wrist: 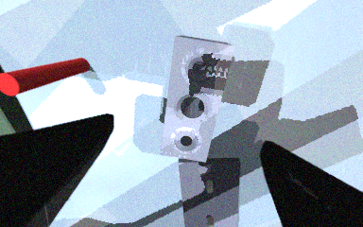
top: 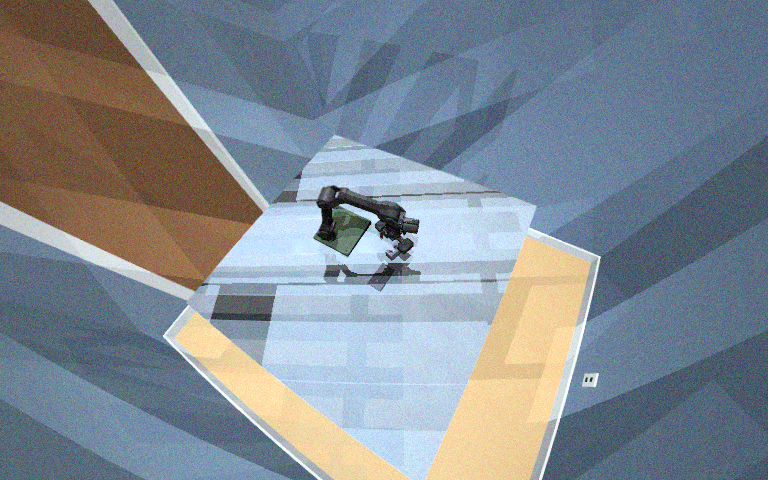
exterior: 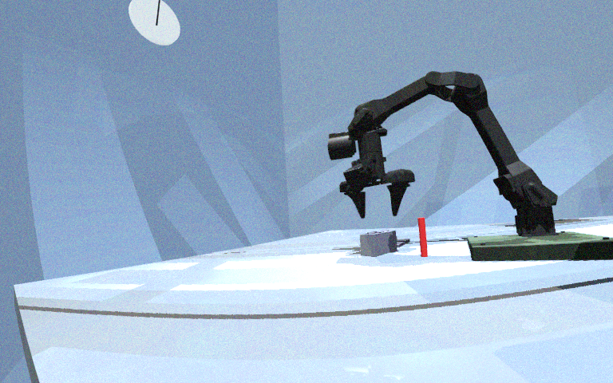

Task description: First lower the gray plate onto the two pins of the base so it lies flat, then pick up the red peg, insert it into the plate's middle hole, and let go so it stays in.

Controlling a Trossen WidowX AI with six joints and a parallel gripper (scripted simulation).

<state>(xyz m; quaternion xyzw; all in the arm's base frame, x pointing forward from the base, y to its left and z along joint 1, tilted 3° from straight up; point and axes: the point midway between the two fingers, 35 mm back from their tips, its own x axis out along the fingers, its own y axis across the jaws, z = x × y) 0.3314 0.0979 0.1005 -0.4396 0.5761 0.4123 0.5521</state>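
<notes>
Now: the gray plate 50 mm below my gripper tip. Also, from my gripper tip: red peg: 110 mm behind, 50 mm below, 40 mm to the left; then base: 140 mm to the right, 80 mm below, 10 mm ahead.
</notes>
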